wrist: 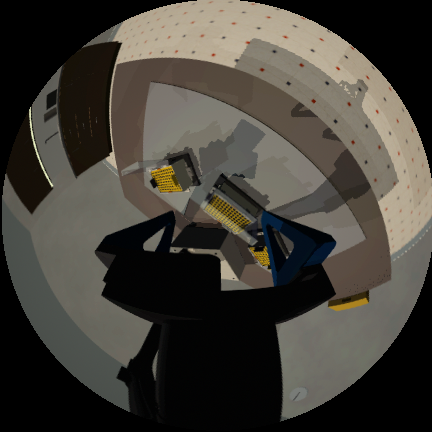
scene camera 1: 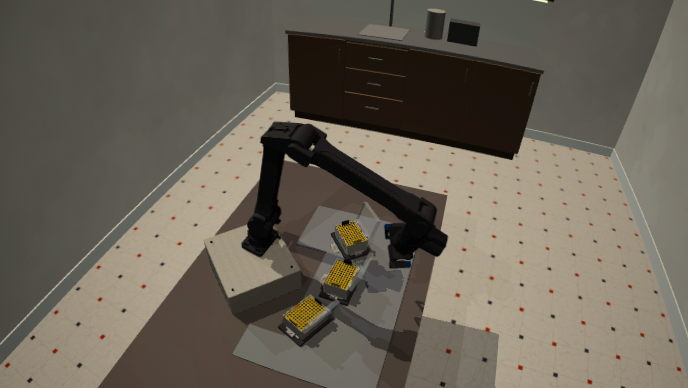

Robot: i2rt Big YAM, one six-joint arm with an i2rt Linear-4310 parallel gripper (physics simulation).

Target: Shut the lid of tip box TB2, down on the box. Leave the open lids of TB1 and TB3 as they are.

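My gripper (scene camera 1: 389, 253), (wrist: 217, 215). Grey mat (scene camera 1: 356, 341), (wrist: 220, 139). Tip box TB2 (scene camera 1: 329, 292).
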